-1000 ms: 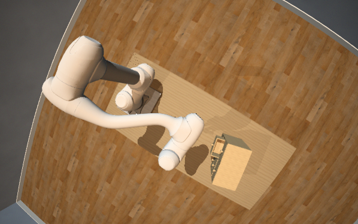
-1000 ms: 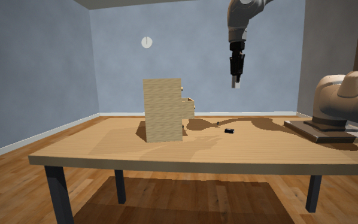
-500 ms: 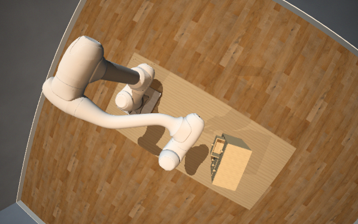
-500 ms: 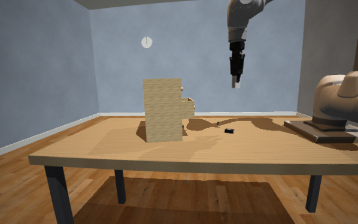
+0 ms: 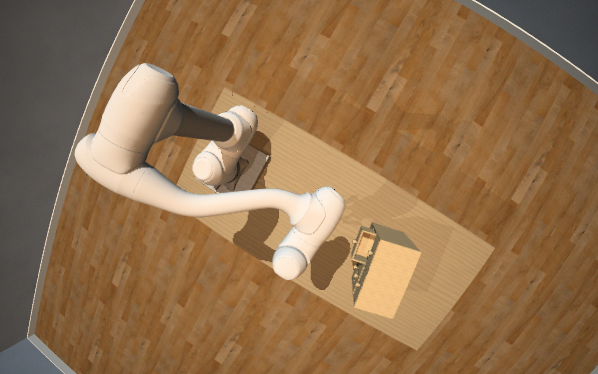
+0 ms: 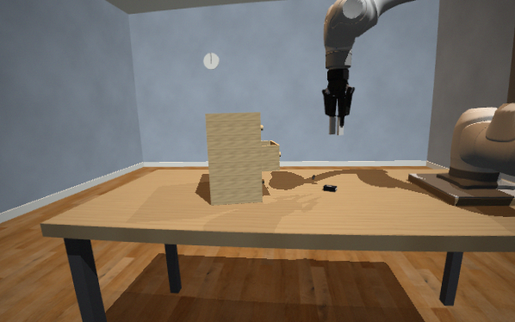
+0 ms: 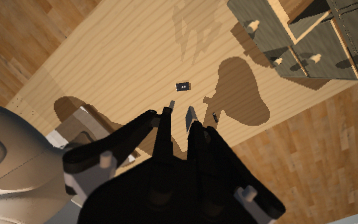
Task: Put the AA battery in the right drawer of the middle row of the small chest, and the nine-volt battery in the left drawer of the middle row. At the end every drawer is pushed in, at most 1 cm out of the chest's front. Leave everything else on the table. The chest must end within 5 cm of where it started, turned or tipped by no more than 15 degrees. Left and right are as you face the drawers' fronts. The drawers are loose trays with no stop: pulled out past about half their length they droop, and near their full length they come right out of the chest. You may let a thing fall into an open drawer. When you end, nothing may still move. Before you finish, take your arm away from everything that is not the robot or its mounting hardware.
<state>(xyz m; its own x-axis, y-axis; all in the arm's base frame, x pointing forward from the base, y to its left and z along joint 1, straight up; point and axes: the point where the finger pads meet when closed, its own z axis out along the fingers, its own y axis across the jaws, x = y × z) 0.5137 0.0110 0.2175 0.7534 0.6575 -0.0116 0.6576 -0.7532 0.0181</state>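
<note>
Right now my hand is 10 mm short of the black nine-volt battery, 20 mm to the right of it and 240 mm above it. From my hand the other things lie so: black AA battery: 70 mm ahead, 170 mm to the right, 240 mm below; then orange AA battery: 380 mm ahead, 30 mm to the right, 130 mm below.
</note>
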